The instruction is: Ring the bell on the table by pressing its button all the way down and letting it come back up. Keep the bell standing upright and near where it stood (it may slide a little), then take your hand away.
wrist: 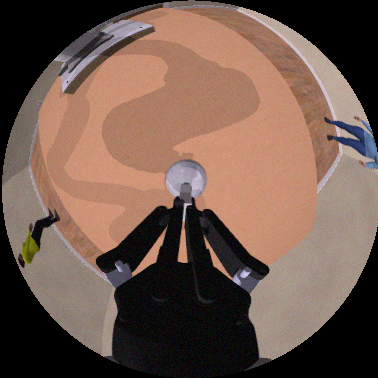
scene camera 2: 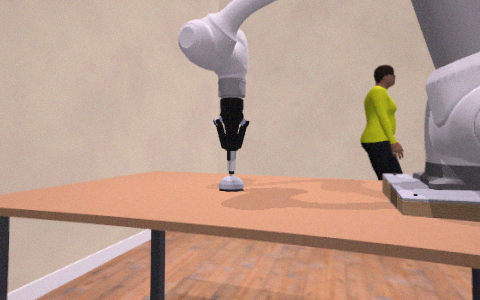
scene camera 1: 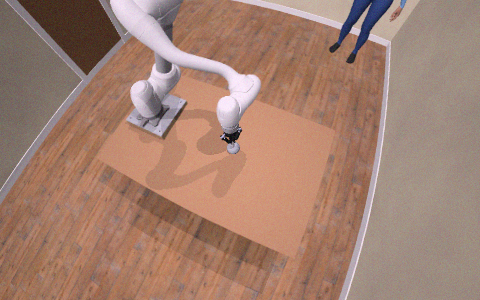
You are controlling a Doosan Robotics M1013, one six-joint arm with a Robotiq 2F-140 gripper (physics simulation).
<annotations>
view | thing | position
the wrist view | my gripper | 184,190
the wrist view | bell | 185,170
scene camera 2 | my gripper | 231,170
</annotations>
